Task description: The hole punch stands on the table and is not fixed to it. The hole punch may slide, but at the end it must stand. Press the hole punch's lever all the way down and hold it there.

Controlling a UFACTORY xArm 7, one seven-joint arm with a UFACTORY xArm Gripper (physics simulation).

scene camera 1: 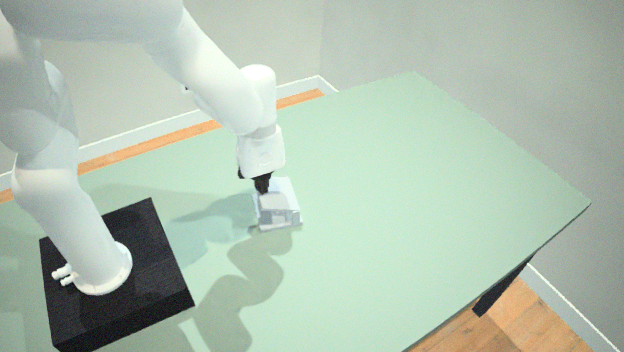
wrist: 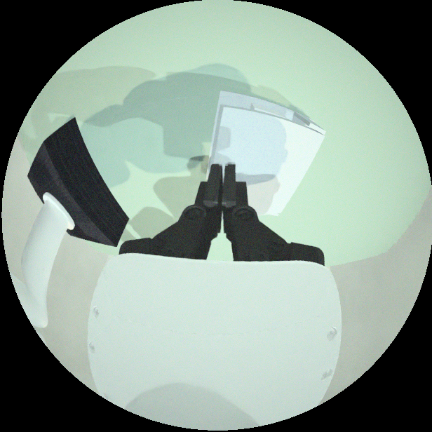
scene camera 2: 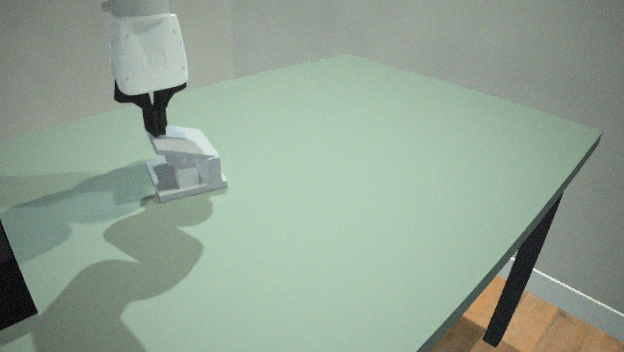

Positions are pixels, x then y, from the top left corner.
Scene:
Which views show the pale grey hole punch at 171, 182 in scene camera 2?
Scene camera 1, the wrist view and scene camera 2: all of them.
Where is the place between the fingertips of my gripper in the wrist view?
At 224, 180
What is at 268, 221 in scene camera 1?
A pale grey hole punch.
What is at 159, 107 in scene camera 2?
My gripper.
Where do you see a pale grey hole punch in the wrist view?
226, 97

